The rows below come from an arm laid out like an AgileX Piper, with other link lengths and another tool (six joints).
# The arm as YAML. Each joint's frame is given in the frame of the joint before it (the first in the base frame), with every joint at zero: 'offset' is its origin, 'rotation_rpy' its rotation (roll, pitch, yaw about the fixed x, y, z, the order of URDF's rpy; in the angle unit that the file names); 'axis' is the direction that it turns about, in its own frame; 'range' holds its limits. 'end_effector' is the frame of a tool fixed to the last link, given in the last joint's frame.
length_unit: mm
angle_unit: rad
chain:
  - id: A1
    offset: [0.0, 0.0, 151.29]
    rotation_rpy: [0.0, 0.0, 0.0]
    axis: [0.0, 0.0, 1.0]
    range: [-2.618, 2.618]
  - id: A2
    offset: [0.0, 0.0, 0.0]
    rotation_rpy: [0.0, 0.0, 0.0]
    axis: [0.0, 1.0, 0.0]
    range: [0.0, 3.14]
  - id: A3
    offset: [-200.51, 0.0, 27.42]
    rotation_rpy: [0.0, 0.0, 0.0]
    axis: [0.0, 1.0, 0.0]
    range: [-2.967, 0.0]
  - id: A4
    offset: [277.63, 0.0, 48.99]
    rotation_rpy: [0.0, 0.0, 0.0]
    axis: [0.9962, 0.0, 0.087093]
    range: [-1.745, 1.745]
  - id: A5
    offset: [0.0, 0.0, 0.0]
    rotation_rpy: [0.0, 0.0, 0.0]
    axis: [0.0, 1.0, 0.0]
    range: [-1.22, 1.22]
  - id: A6
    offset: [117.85, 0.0, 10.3]
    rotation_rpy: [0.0, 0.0, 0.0]
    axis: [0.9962, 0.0, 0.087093]
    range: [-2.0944, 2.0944]
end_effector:
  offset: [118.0, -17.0, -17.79]
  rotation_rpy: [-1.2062, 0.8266, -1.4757]
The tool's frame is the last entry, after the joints.
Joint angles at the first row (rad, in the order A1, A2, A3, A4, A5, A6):
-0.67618 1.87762 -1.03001 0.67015 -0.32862 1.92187
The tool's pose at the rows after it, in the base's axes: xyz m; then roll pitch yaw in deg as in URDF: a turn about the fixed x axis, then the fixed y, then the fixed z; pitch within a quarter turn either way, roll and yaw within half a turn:
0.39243 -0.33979 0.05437 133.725 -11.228 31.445
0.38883 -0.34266 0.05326 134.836 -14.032 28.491
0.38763 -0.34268 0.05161 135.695 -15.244 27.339
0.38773 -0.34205 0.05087 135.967 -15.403 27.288
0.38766 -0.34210 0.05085 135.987 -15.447 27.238
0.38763 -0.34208 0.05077 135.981 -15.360 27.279
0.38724 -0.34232 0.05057 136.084 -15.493 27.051
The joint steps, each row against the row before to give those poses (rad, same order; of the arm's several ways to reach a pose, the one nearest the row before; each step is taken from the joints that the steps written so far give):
0.00000 0.00001 0.00000 0.05713 0.02202 0.02772
0.00002 0.00000 0.00000 0.06602 0.00119 0.00483
-0.00002 -0.00001 0.00002 0.02861 0.00742 0.00090
0.00002 -0.00002 -0.00002 0.00307 0.00450 -0.00013
-0.00003 -0.00002 0.00003 0.00101 0.00002 0.00012
0.00002 0.00003 -0.00002 0.00088 -0.00002 -0.00248
-0.00001 0.00000 0.00000 0.00732 0.00000 -0.00299

